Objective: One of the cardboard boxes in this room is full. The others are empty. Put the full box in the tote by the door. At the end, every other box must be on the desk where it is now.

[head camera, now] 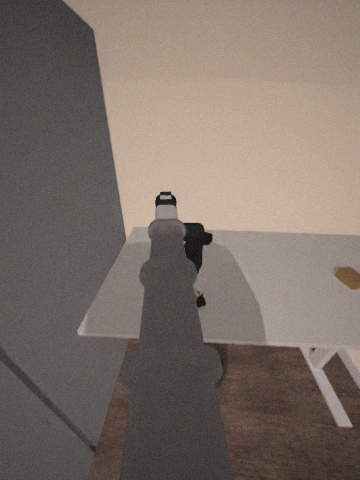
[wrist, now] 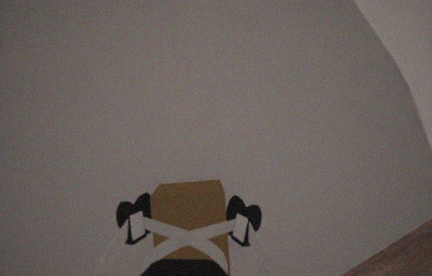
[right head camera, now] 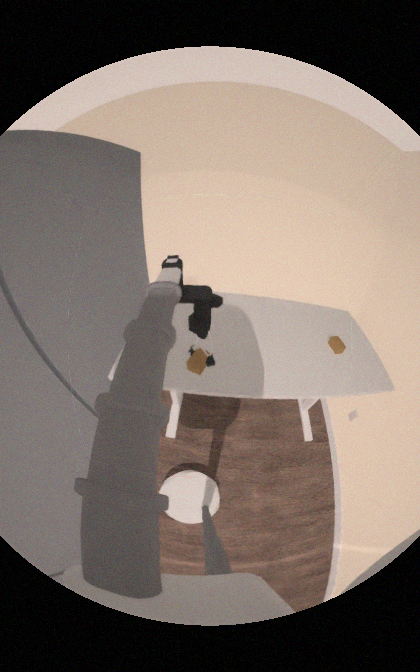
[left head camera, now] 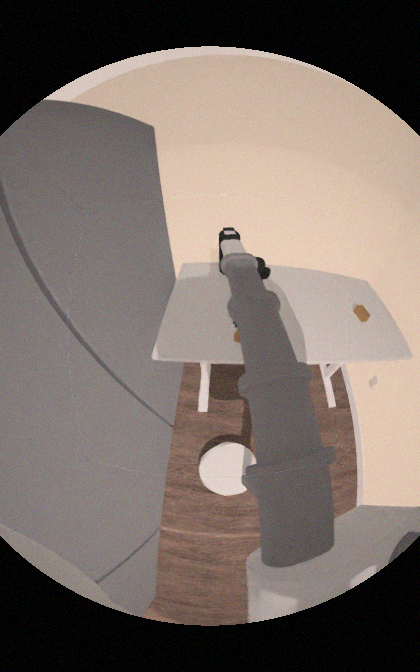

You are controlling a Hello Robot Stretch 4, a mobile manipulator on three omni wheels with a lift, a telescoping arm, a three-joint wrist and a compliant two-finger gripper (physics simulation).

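Frame: origin at the robot's base, x ahead, y left, z up, level; millimetres.
Seen in the pictures: gripper, fingertip midpoint: [wrist: 190,209].
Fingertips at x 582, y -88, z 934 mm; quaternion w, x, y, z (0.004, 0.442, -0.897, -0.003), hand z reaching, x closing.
Observation:
Pixels of each thing's middle, then the offset from my fingertips to it. Level surfaces: height alone.
- small brown cardboard box, body centre: [wrist: 192,236] dx -17, dy +10, dz +16 mm
- white desk, surface height: dz -12 mm
- second cardboard box, body centre: [head camera: 350,277] dx +68, dy -750, dz +13 mm
A small brown cardboard box [left head camera: 237,335] [right head camera: 196,364] [wrist: 187,200] is between the two black fingertips of my gripper [right head camera: 201,355] [wrist: 190,209], which is shut on it. The fingertips touch its two sides. The box is over the left part of the white desk [head camera: 300,305] [left head camera: 327,300] [right head camera: 300,325] [wrist: 200,100]; its height above the top is hard to tell. My arm hides most of it in the head camera view. A second cardboard box [head camera: 348,278] [left head camera: 361,313] [right head camera: 337,345] stands on the right part of the desk. The tote and the door do not show.
A tall grey panel or cabinet [head camera: 50,200] [left head camera: 100,250] [right head camera: 75,225] stands close along the left, by the desk's left end. A white round object [left head camera: 225,470] [right head camera: 185,495] stands on the wooden floor in front of the desk. A beige wall [head camera: 225,150] is behind the desk.

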